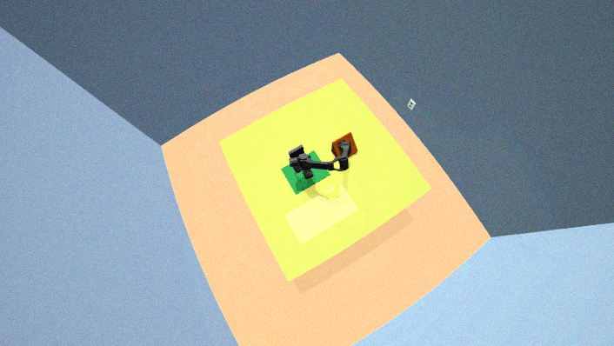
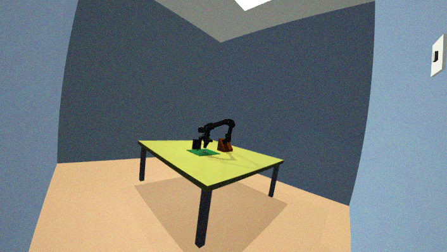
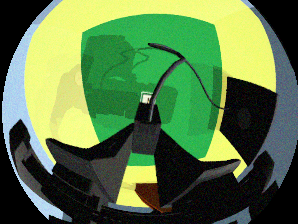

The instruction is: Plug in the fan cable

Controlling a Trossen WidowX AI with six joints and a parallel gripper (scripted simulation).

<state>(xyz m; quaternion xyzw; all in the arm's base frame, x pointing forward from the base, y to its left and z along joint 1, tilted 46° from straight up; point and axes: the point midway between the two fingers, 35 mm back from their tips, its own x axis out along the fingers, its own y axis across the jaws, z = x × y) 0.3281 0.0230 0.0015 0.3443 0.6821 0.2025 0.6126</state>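
Right now the white fan header is 6 cm below my gripper tip. The rest, counted from my gripper tip: green board 8 cm below, 1 cm to the right, 1 cm ahead; black plug 1 cm ahead, 1 cm above; black fan 16 cm to the right, 1 cm below, 1 cm behind.
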